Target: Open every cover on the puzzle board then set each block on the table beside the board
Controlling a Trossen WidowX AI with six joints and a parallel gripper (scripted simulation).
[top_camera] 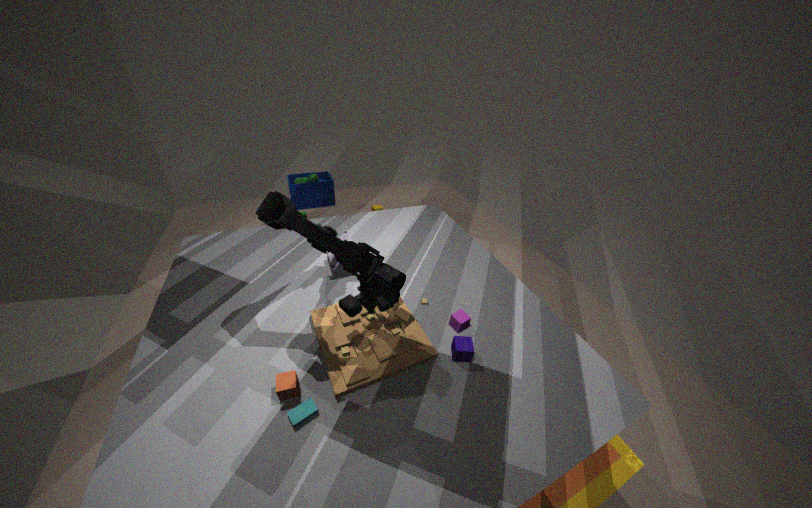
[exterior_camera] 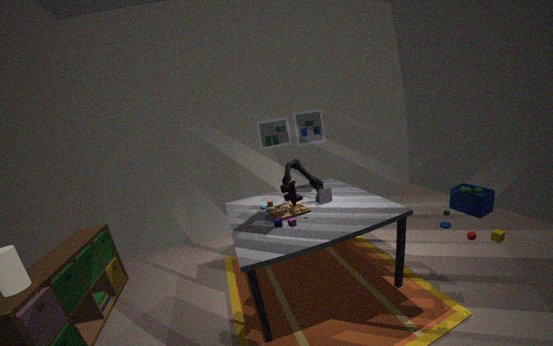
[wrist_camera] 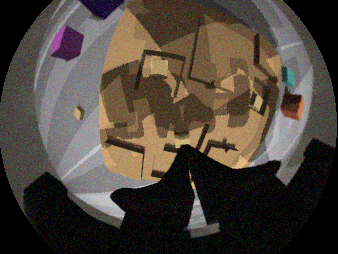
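Now: gripper tip 60 mm short of the tan puzzle board, 20 mm above it and 10 mm to the left of it. The rest, counted from my gripper tip: magenta block: 260 mm to the left, 100 mm ahead, 10 mm below; orange block: 250 mm to the right, 170 mm ahead, 10 mm below; purple block: 220 mm to the left, 200 mm ahead, 10 mm below.
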